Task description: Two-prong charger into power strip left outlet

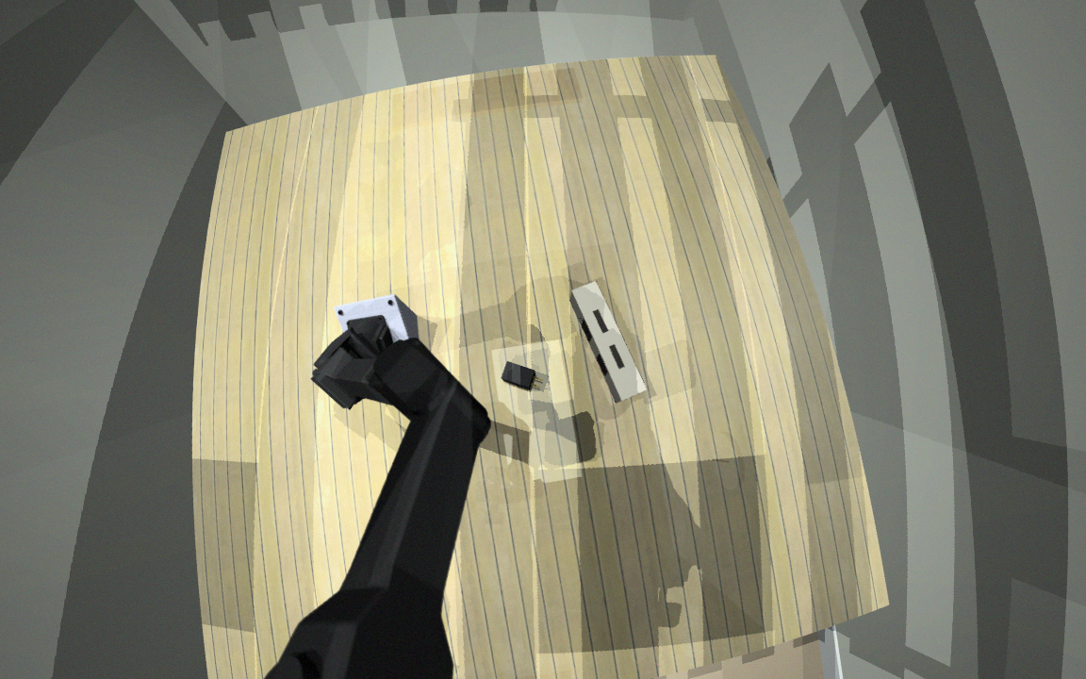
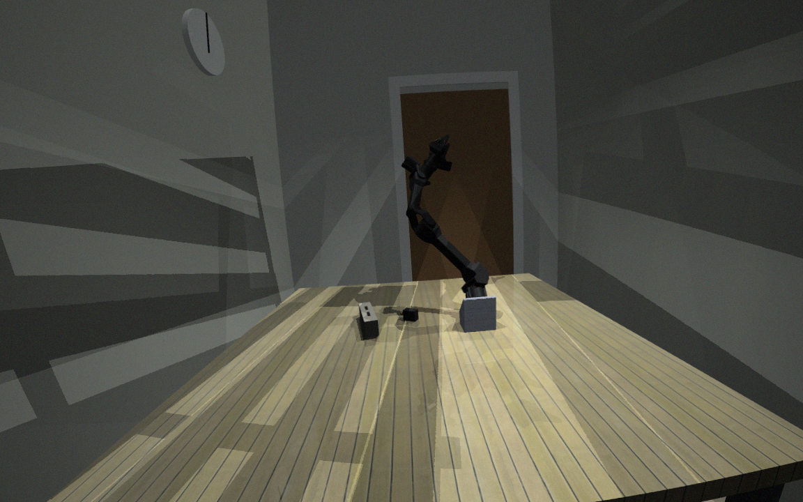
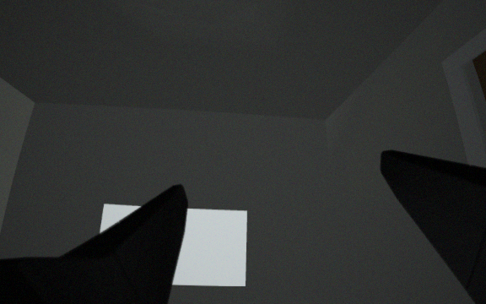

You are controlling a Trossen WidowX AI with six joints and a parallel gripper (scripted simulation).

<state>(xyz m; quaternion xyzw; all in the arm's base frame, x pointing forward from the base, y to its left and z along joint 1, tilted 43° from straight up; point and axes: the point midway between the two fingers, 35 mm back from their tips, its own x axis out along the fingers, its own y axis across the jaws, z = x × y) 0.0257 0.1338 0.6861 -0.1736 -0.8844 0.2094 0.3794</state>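
The two-prong charger lies 670 mm below my gripper tip, 270 mm to the left of it and 230 mm ahead of it.
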